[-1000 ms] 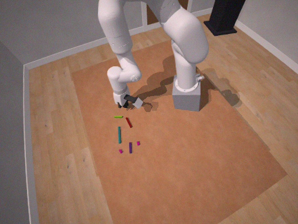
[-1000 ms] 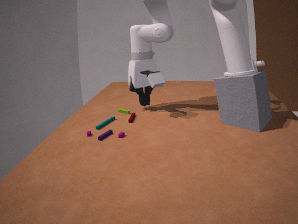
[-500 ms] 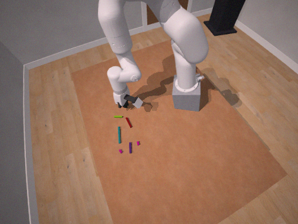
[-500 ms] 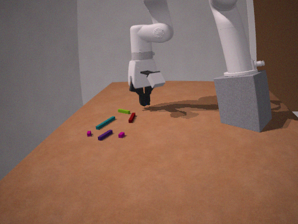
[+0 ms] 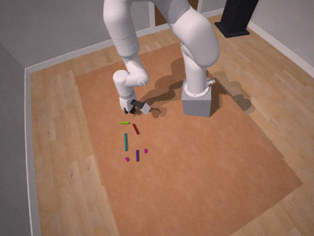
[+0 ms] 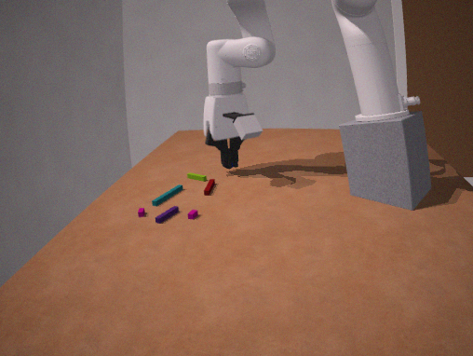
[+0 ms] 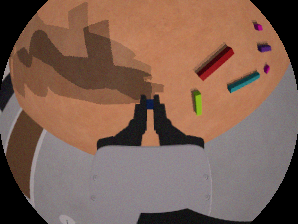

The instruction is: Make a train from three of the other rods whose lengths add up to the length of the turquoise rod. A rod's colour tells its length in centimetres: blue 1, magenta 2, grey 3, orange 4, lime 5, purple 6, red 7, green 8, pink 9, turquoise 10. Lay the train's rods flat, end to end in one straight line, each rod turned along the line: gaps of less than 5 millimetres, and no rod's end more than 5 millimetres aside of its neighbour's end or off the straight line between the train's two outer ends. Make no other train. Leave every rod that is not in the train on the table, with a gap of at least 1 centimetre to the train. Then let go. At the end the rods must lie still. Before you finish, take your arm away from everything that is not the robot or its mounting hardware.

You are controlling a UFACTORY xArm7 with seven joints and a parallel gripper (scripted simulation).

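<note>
The blue rod is 20 mm below my hand. The rest, counted from my hand: lime rod: 60 mm to the left, 60 mm ahead, 30 mm below; turquoise rod: 180 mm to the left, 70 mm ahead, 30 mm below; red rod: 110 mm to the left, 30 mm below.
</note>
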